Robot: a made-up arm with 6 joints. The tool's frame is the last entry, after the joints. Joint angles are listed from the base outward.
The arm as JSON. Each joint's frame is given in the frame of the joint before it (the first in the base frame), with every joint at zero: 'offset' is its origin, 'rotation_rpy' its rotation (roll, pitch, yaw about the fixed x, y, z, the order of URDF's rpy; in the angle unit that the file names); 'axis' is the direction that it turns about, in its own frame. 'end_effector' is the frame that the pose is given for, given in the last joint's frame.
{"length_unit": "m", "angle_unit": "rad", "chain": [
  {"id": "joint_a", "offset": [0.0, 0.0, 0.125], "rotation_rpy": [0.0, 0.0, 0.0], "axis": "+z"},
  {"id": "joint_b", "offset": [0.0, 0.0, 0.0], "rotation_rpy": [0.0, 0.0, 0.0], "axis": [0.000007, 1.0, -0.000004]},
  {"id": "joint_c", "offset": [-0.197, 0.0, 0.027], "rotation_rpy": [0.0, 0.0, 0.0], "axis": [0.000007, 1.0, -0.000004]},
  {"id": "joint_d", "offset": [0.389, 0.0, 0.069], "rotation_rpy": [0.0, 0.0, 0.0], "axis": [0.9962, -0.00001, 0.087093]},
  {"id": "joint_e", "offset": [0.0, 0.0, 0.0], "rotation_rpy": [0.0, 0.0, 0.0], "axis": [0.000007, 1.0, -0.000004]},
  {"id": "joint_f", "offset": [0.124, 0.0, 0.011], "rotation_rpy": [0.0, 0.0, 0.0], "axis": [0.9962, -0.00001, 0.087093]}
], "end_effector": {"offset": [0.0, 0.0, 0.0], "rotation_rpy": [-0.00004, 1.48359, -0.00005]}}
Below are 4 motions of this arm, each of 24 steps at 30 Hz.
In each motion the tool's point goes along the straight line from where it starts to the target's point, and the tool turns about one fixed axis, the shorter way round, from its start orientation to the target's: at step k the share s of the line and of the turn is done. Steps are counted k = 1, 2, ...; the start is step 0. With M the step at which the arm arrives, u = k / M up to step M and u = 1 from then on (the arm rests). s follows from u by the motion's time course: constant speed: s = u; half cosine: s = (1 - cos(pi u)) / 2; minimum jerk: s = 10 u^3 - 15 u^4 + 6 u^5.
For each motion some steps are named. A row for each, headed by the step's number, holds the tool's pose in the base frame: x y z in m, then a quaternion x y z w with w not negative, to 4 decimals.
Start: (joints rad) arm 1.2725 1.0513 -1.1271 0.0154 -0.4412 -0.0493
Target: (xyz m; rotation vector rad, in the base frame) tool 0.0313 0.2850 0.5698 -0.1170 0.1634 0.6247
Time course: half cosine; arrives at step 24
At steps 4, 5, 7, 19, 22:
4: 0.1154 0.3851 0.4846 -0.2669 0.3531 0.5017 0.7432
5: 0.1122 0.3812 0.4880 -0.2595 0.3435 0.4957 0.7543
7: 0.1038 0.3713 0.4964 -0.2403 0.3185 0.4800 0.7813
19: 0.0406 0.2961 0.5604 -0.0820 0.1123 0.3322 0.9329
22: 0.0328 0.2868 0.5682 -0.0615 0.0855 0.3110 0.9445

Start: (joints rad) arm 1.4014 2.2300 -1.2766 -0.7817 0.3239 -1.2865
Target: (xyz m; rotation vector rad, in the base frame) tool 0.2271 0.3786 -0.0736 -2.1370 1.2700 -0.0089
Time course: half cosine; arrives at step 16
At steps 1, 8, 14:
1: 0.1092 0.4662 -0.1207 -0.9599 -0.1130 -0.1756 0.1872
8: 0.1676 0.4228 -0.0974 -0.9388 0.1931 -0.0955 0.2687
14: 0.2226 0.3820 -0.0754 -0.8268 0.4631 -0.0105 0.3191

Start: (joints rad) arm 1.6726 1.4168 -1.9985 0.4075 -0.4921 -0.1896
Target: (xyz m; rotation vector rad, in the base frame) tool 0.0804 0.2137 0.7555 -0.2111 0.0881 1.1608
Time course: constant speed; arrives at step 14
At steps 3, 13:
3: 0.0087 0.3103 0.7163 -0.0870 0.1859 0.7236 0.6590
13: 0.0739 0.2225 0.7519 -0.0987 0.0550 0.5653 0.8171

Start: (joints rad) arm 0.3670 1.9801 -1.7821 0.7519 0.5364 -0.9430
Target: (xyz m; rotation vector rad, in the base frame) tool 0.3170 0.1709 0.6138 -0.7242 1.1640 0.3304
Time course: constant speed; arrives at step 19
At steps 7, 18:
7: 0.4603 0.2244 0.3703 -0.3490 0.7018 0.1712 0.5970
18: 0.3289 0.1754 0.5935 -0.3349 0.5501 0.1538 0.7494

